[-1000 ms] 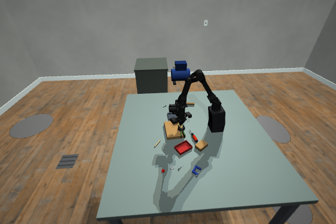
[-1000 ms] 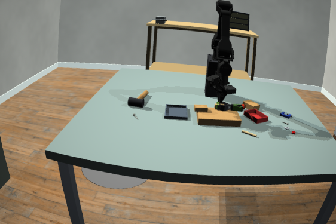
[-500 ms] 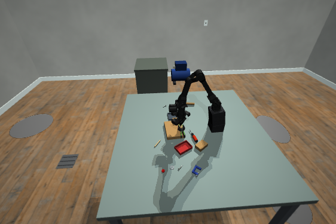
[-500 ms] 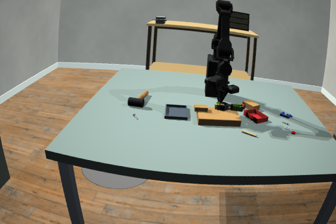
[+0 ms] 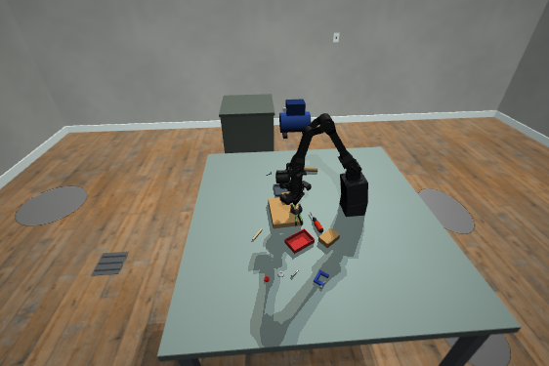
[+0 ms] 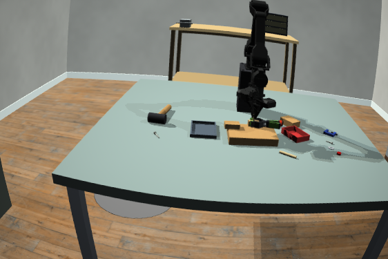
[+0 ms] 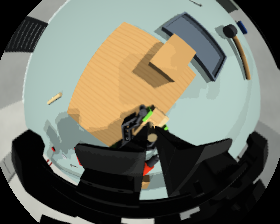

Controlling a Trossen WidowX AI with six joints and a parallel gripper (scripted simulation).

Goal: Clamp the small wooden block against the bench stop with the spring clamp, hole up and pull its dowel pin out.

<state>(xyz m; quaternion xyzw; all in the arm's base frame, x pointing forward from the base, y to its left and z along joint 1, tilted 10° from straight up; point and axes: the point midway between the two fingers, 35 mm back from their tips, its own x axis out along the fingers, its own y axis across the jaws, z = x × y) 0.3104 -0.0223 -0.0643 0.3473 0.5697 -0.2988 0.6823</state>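
The dowel pin lies 40 mm below my hand. From my hand the other things lie so: red tray (200 mm to the left, 90 mm below, 20 mm ahead); then wooden board (90 mm below, 60 mm ahead, 10 mm to the right); then dark tray (200 mm to the right, 90 mm below).
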